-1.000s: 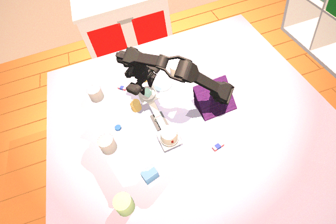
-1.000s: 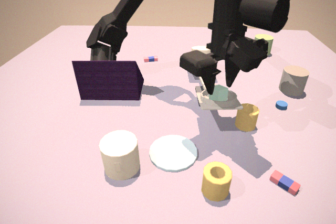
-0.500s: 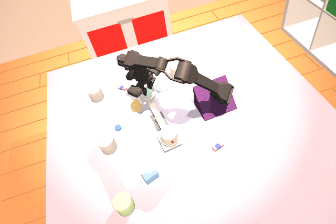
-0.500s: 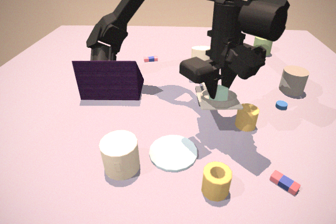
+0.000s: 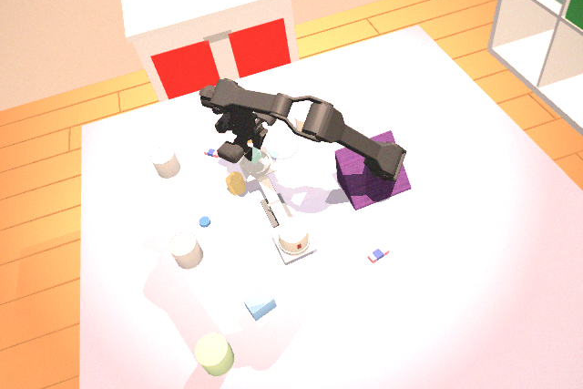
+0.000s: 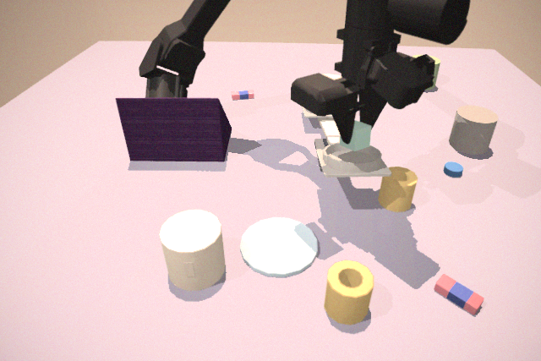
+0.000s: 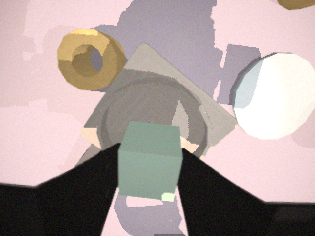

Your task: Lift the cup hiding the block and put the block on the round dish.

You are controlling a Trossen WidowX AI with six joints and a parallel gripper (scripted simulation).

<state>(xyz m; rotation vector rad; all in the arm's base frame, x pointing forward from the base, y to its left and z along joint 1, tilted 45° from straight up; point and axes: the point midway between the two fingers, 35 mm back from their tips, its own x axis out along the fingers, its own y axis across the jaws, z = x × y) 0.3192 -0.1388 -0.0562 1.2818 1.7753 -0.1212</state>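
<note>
My gripper tip is now 100 mm to the left of the round dish, 100 mm past it and 100 mm above it. From my gripper tip the other things lie so: green block (10 mm above); blue puck (180 mm ahead, 100 mm below, 80 mm to the left); balance (120 mm to the left, 70 mm below, 10 mm behind).
</note>
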